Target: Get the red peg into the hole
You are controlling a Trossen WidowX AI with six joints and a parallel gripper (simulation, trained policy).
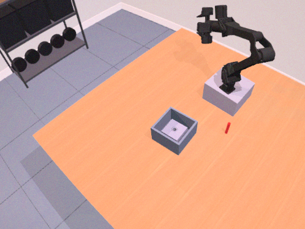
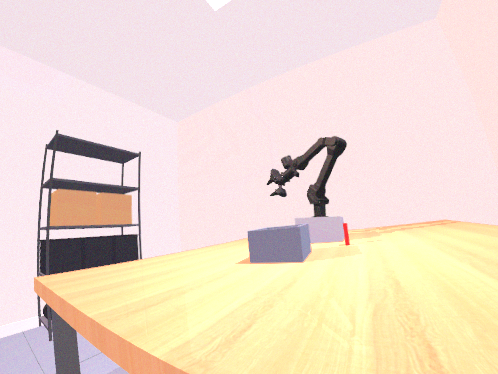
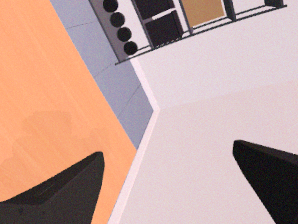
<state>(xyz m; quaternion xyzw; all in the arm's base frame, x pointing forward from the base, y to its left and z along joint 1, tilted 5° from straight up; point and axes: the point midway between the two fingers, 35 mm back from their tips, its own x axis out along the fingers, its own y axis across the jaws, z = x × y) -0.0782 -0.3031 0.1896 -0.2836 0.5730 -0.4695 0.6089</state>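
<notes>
My gripper tip is 24 cm short of the red peg, 46 cm to the right of it and 26 cm above it. Also, from my gripper tip: grey box 45 cm ahead, 30 cm to the left, 28 cm below.
</notes>
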